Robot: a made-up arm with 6 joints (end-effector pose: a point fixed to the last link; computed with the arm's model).
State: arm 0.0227 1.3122 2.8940 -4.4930 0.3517 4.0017
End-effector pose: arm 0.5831 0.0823 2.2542 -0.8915 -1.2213 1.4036
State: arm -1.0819 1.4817 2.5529 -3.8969 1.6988 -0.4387
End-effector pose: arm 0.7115 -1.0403 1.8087 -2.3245 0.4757 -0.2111
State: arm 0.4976 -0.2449 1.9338 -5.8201 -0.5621 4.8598
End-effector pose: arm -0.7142 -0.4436 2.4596 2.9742 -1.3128 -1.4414
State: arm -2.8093 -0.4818 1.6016 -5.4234 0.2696 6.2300
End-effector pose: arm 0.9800 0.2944 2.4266 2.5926 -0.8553 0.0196
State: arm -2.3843 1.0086 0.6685 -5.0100 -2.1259 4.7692
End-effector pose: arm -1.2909 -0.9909 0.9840 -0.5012 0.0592 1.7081
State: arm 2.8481 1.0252 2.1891 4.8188 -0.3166 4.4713
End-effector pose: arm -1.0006 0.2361 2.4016 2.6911 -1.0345 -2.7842
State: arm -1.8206 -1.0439 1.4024 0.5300 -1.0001 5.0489
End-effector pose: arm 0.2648 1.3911 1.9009 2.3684 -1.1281 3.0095
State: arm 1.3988 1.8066 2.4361 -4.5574 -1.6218 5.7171
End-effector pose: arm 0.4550 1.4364 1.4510 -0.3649 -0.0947 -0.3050
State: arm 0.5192 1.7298 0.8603 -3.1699 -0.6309 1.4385
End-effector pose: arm 1.5573 0.8861 -0.0354 1.7219 0.2388 0.5020
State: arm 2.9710 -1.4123 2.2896 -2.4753 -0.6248 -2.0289
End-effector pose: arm 1.4447 -0.3242 0.0485 0.8708 0.9624 -0.8554
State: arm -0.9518 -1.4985 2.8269 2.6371 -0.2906 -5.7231
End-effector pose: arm -0.5175 0.6774 -0.3817 0.7371 1.3802 3.0095
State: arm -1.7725 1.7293 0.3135 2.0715 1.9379 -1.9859
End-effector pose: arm -0.0370 -1.0195 -0.2522 1.8441 -0.2895 0.3448
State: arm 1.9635 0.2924 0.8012 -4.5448 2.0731 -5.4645
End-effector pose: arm -0.5725 0.9188 2.0744 -2.7823 0.3706 -2.3648
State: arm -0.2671 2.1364 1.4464 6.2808 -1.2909 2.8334
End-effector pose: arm 1.4709 -0.4020 -0.2753 0.3036 1.1607 2.8687
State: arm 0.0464 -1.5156 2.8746 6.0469 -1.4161 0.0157
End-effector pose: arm -0.9557 0.0031 -0.1728 -3.0822 -0.1587 2.9516
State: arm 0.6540 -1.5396 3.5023 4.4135 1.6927 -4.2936
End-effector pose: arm 0.0063 -0.2404 -0.1034 -1.6751 -0.0205 -1.2383
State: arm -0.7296 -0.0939 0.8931 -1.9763 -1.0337 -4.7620
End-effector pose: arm 0.4618 -0.1956 2.6145 -0.8247 -0.6608 0.8422
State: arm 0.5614 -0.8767 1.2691 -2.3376 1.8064 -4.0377
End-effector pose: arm -0.7801 -0.6604 2.0947 1.3049 -0.1719 -0.2291
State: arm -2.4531 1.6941 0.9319 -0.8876 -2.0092 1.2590
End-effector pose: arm -1.0839 -1.0785 0.1045 1.2821 0.1206 -0.0973
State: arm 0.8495 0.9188 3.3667 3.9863 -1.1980 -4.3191
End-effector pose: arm -0.3908 -0.2280 1.7352 -2.5984 0.2450 -3.0928
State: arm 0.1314 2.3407 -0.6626 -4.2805 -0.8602 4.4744
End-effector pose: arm -0.5440 -0.2144 -0.0552 -3.0860 0.4161 -2.1582
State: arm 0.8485 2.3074 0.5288 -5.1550 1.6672 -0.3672
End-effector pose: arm 0.2870 0.6048 -0.7134 0.5547 -0.0062 1.9670
